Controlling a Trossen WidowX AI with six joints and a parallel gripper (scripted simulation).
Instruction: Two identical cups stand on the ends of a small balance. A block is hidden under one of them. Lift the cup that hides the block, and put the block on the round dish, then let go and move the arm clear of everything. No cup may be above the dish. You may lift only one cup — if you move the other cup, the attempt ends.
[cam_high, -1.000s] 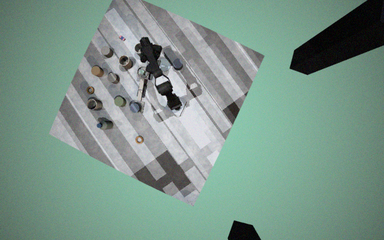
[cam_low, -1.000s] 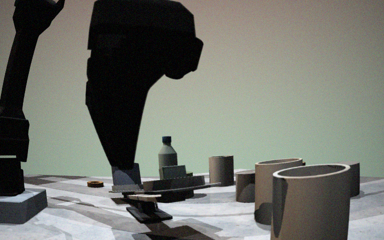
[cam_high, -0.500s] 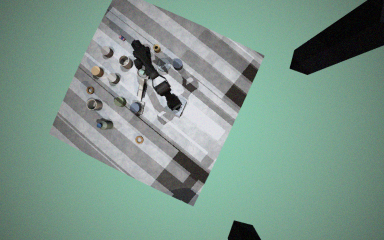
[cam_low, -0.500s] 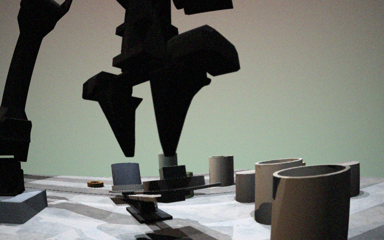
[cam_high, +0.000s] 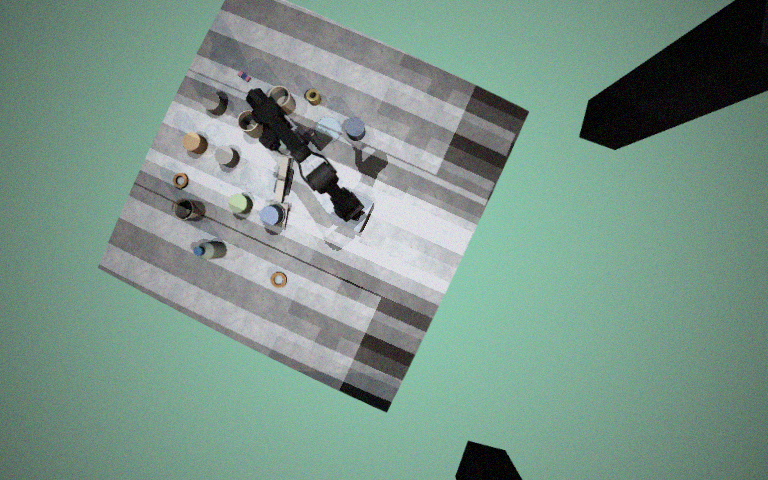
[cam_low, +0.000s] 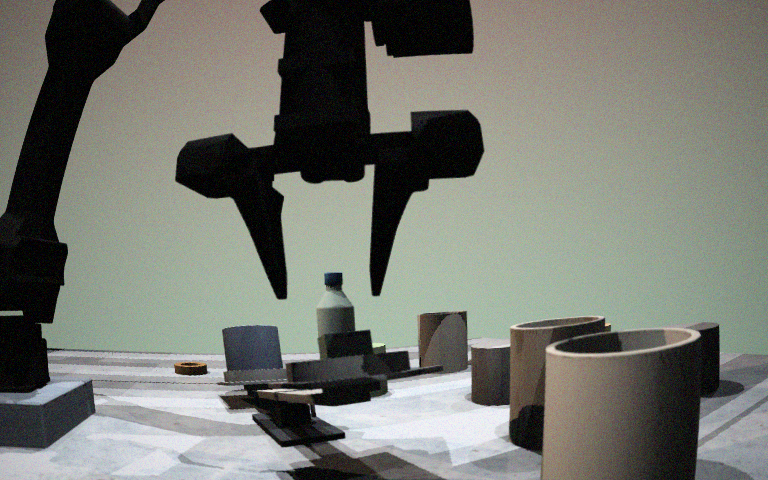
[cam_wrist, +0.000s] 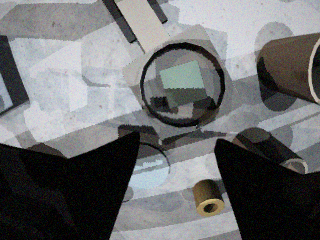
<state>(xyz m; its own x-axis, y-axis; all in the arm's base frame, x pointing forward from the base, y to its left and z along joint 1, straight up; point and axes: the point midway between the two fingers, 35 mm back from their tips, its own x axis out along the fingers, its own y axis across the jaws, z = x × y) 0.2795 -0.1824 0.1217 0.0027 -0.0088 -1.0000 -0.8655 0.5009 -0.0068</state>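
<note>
Now: the grey-green block 40 mm below my gripper tip, 30 mm to the left of it and 20 mm ahead of it. Round my gripper tip: green cylinder: 290 mm to the left, 150 mm ahead, 90 mm below; then pale blue round dish: 120 mm below, 100 mm behind, 90 mm to the right; then small balance: 150 mm to the left, 100 mm below, 10 mm ahead.
</note>
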